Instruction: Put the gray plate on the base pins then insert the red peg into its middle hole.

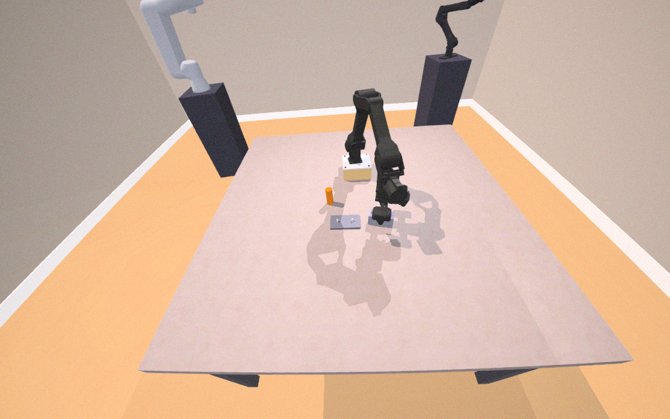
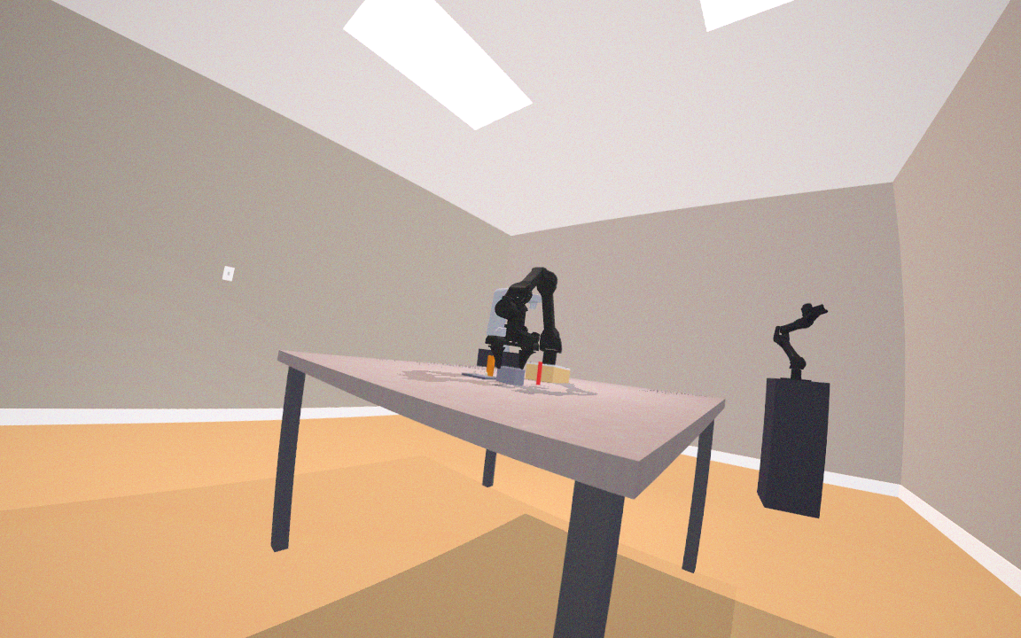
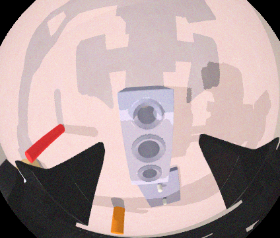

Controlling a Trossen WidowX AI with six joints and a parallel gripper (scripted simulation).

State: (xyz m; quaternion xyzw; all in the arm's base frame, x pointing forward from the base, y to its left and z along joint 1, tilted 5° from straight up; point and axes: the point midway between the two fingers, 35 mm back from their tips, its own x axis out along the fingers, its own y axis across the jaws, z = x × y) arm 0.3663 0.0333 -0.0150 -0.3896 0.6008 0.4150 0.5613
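My gripper tip is now 10 mm above the gray plate. From my gripper tip the other things lie so: orange cylinder (190 mm to the right, 160 mm behind); red peg (120 mm behind, 50 mm to the left); base (140 mm to the right, 40 mm below, 30 mm behind).
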